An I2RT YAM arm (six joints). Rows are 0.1 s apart.
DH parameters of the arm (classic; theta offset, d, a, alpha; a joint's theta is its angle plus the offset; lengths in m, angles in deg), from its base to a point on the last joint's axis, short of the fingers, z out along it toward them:
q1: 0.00 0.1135 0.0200 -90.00
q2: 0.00 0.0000 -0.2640 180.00
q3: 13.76 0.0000 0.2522 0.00
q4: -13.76 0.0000 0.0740 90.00
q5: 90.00 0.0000 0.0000 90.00
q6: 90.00 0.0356 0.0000 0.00
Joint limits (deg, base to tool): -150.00..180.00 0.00..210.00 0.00..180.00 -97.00..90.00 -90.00..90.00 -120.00..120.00
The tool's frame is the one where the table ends.
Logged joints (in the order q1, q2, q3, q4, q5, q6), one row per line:
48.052 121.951 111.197 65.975 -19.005 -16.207
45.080 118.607 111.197 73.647 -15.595 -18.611
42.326 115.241 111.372 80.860 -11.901 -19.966
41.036 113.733 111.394 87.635 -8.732 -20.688
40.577 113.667 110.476 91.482 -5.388 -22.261
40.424 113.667 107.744 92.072 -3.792 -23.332
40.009 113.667 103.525 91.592 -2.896 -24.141
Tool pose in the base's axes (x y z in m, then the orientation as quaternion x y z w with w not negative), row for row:
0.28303 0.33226 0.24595 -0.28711 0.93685 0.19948 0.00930
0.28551 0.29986 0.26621 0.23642 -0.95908 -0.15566 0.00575
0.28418 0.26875 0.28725 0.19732 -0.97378 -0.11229 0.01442
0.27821 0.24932 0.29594 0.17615 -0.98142 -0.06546 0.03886
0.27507 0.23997 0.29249 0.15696 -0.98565 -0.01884 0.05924
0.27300 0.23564 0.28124 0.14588 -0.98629 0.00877 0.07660
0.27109 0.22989 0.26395 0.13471 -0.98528 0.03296 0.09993
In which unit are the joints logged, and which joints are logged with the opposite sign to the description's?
The joints are logged in degrees. Opposite sign: q4, q6.
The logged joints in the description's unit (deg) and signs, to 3 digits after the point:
48.052 121.951 111.197 -65.975 -19.005 16.207
45.080 118.607 111.197 -73.647 -15.595 18.611
42.326 115.241 111.372 -80.860 -11.901 19.966
41.036 113.733 111.394 -87.635 -8.732 20.688
40.577 113.667 110.476 -91.482 -5.388 22.261
40.424 113.667 107.744 -92.072 -3.792 23.332
40.009 113.667 103.525 -91.592 -2.896 24.141

